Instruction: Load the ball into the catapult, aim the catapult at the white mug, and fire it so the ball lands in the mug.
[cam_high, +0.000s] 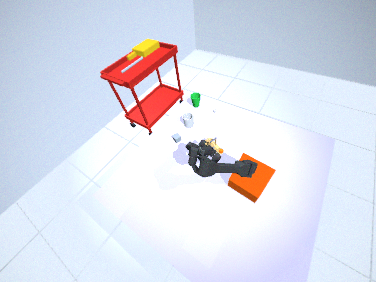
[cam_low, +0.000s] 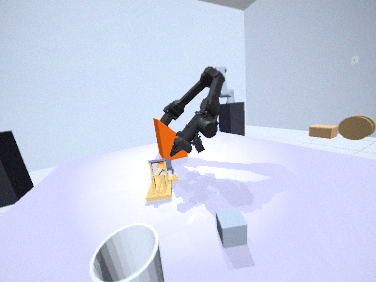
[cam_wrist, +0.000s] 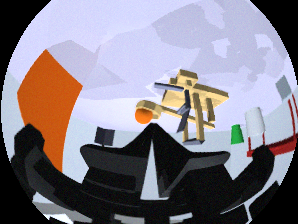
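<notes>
My gripper tip is 3 cm past the orange ball, 4 cm to the left of it and 3 cm above it. The rest, counted from my gripper tip: wooden catapult 4 cm ahead, 4 cm to the right, 4 cm below; then grey cube 35 cm ahead, 1 cm to the left, 6 cm below; then white mug 36 cm ahead, 19 cm to the right, 6 cm below.
</notes>
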